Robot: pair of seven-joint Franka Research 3 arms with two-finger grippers.
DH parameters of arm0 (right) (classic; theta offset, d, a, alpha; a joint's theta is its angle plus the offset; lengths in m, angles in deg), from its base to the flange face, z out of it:
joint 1: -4.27 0.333 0 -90
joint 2: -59.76 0 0 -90
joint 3: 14.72 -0.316 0.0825 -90
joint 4: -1.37 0 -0.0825 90
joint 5: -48.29 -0.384 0 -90
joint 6: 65.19 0 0.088 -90
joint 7: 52.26 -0.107 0 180
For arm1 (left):
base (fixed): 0 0 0 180
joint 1: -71.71 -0.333 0 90
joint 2: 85.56 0 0 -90
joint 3: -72.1 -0.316 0.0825 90
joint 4: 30.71 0 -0.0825 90
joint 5: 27.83 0.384 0 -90
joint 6: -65.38 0 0.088 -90
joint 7: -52.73 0.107 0 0
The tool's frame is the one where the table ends.
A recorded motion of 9 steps. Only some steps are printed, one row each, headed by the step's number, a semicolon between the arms.
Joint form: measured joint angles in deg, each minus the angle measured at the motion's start. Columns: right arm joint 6, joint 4, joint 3, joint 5, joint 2, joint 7, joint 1; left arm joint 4, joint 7, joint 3, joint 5, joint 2, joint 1, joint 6.
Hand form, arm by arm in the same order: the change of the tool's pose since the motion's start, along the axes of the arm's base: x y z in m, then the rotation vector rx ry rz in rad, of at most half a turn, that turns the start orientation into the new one. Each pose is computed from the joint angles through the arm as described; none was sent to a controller.
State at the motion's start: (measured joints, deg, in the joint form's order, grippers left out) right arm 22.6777 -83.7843 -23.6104 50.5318 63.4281 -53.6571 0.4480; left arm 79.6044 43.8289 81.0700 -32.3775 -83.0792 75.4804 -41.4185
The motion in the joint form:
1: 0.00 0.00 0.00 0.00 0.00 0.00 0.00; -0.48 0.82 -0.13 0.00 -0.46 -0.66 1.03
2: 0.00 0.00 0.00 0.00 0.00 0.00 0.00; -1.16 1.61 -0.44 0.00 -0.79 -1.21 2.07
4: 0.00 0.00 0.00 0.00 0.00 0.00 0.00; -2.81 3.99 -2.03 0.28 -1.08 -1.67 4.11
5: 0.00 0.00 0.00 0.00 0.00 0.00 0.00; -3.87 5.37 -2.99 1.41 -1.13 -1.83 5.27
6: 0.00 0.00 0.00 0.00 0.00 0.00 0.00; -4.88 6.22 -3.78 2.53 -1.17 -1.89 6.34
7: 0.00 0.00 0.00 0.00 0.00 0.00 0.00; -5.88 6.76 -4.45 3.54 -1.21 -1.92 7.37
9: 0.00 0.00 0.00 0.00 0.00 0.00 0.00; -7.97 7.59 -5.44 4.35 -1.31 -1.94 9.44
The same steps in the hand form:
1: 0.0000 0.0000 0.0000 0.0000 0.0000 0.0000; 0.0001 0.0075 0.0069 -0.0006 0.0006 -0.0018
2: 0.0000 0.0000 0.0000 0.0000 0.0000 0.0000; 0.0011 0.0156 0.0142 -0.0016 0.0002 -0.0018
4: 0.0000 0.0000 0.0000 0.0000 0.0000 0.0000; 0.0048 0.0350 0.0276 -0.0012 -0.0014 -0.0115
5: 0.0000 0.0000 0.0000 0.0000 0.0000 0.0000; 0.0071 0.0472 0.0350 0.0147 -0.0044 -0.0233
6: 0.0000 0.0000 0.0000 0.0000 0.0000 0.0000; 0.0088 0.0569 0.0422 0.0317 -0.0068 -0.0298
7: 0.0000 0.0000 0.0000 0.0000 0.0000 0.0000; 0.0101 0.0651 0.0493 0.0477 -0.0089 -0.0324
9: 0.0000 0.0000 0.0000 0.0000 0.0000 0.0000; 0.0116 0.0760 0.0646 0.0600 -0.0122 -0.0330

